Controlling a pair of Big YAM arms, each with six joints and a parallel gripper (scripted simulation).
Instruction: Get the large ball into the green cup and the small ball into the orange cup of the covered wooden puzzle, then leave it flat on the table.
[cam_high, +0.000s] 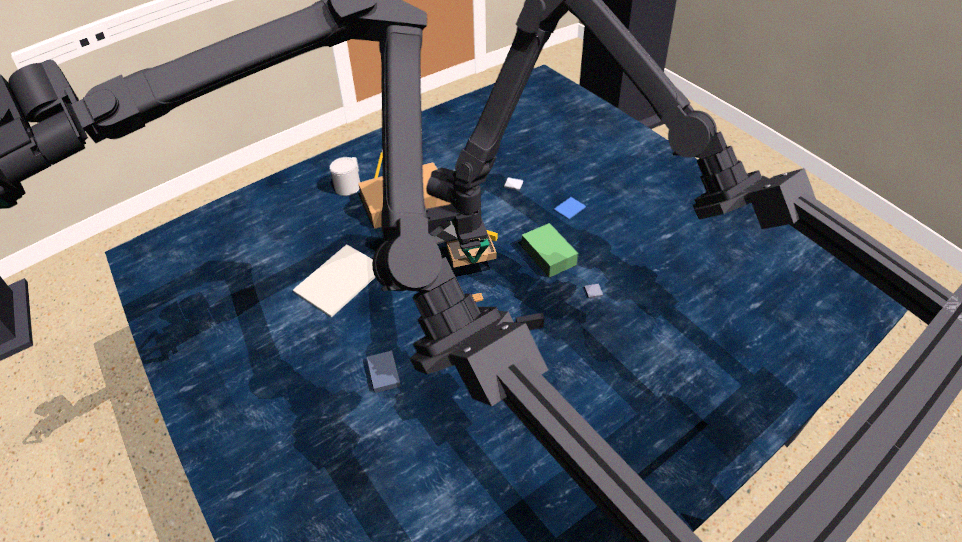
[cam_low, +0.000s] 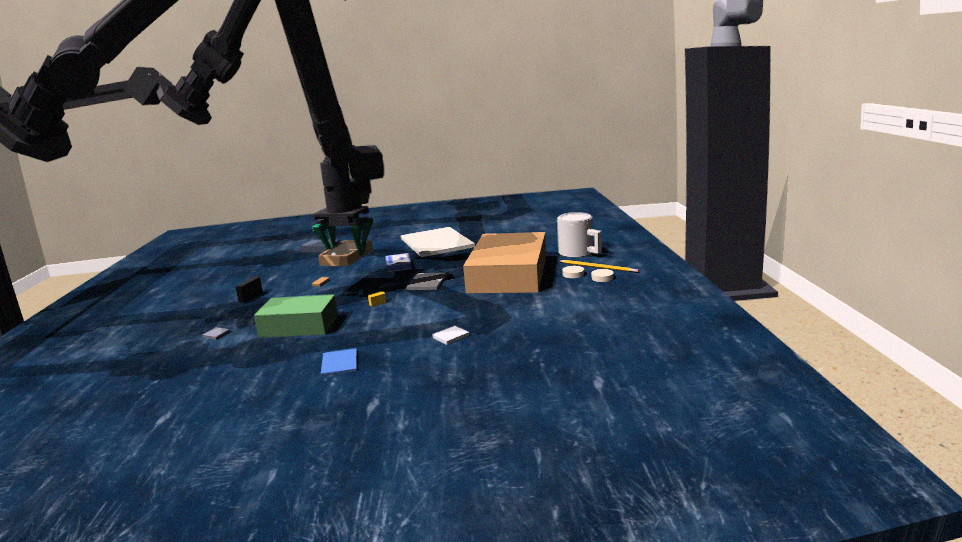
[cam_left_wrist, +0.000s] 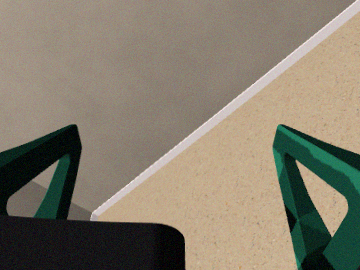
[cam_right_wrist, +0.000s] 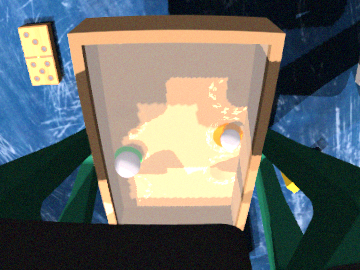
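My right gripper is now 1 cm above the covered wooden puzzle. Round my right hand: yellow block 11 cm to the right, 8 cm ahead, 7 cm below; black block 23 cm behind, 6 cm below, 2 cm to the right; green block 20 cm to the right, 6 cm below, 6 cm behind.
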